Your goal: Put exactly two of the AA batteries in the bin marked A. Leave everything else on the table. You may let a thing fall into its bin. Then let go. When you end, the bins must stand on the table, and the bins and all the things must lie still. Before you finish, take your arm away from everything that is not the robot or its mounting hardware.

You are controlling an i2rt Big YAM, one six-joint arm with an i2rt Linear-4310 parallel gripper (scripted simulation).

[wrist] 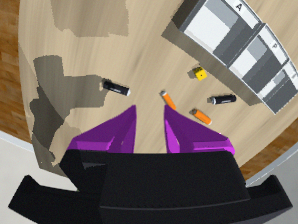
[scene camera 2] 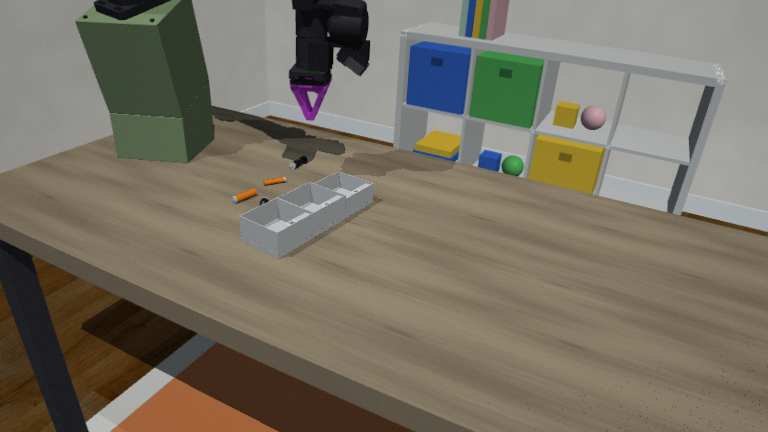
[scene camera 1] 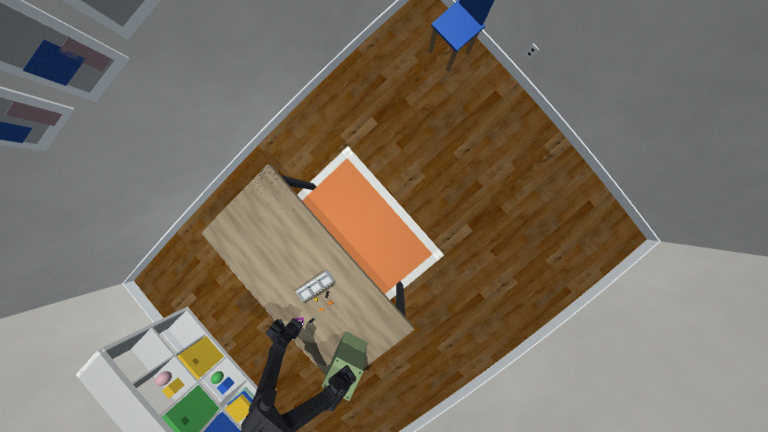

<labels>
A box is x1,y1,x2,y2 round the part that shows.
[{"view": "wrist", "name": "gripper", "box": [8,105,292,223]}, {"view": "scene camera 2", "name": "gripper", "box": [289,36,331,120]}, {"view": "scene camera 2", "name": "grey three-compartment tray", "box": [239,171,373,258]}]
</labels>
